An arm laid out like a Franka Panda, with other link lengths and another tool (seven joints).
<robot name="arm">
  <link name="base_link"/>
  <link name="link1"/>
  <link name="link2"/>
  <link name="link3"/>
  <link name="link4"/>
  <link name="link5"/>
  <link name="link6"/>
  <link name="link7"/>
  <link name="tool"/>
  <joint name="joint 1" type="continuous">
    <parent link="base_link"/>
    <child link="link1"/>
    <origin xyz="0 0 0.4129" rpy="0 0 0"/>
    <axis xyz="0 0 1"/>
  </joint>
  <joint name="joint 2" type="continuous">
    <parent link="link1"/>
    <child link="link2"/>
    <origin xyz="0 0 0" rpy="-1.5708 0 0"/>
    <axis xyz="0 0 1"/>
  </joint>
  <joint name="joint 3" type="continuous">
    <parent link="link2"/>
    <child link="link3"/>
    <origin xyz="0 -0.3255 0" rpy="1.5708 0 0"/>
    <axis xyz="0 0 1"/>
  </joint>
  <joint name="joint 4" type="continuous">
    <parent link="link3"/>
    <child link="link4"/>
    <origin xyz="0.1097 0 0" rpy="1.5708 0 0"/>
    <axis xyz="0 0 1"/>
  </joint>
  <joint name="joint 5" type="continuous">
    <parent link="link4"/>
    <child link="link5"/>
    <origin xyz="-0.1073 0.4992 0" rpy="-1.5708 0 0"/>
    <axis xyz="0 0 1"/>
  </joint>
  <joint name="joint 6" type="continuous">
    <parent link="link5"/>
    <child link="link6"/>
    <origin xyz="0 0 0" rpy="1.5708 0 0"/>
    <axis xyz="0 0 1"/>
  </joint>
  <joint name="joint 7" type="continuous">
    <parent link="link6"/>
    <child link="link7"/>
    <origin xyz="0.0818 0 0" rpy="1.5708 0 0"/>
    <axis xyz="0 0 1"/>
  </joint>
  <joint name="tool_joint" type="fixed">
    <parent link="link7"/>
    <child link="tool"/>
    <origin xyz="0.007 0.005 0.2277" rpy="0 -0.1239 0.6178"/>
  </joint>
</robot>
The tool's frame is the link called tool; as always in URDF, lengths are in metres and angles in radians. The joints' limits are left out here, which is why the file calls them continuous.
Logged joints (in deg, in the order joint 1, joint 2, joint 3, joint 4, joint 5, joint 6, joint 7), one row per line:
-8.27, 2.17, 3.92, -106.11, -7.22, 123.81, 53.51
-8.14, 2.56, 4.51, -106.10, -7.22, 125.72, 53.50
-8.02, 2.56, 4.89, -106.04, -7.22, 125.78, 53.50
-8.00, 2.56, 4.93, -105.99, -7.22, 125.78, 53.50
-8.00, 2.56, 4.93, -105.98, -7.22, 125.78, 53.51
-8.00, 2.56, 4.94, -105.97, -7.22, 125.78, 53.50
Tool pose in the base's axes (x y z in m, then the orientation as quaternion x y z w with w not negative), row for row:
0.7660, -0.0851, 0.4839, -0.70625, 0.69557, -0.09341, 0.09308
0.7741, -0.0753, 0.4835, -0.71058, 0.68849, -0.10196, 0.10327
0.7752, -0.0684, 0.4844, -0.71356, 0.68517, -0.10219, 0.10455
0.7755, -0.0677, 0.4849, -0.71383, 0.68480, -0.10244, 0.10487
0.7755, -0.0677, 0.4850, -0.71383, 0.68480, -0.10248, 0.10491
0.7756, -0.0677, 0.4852, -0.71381, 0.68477, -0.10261, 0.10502
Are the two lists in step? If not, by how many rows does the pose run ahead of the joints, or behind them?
They are in step.
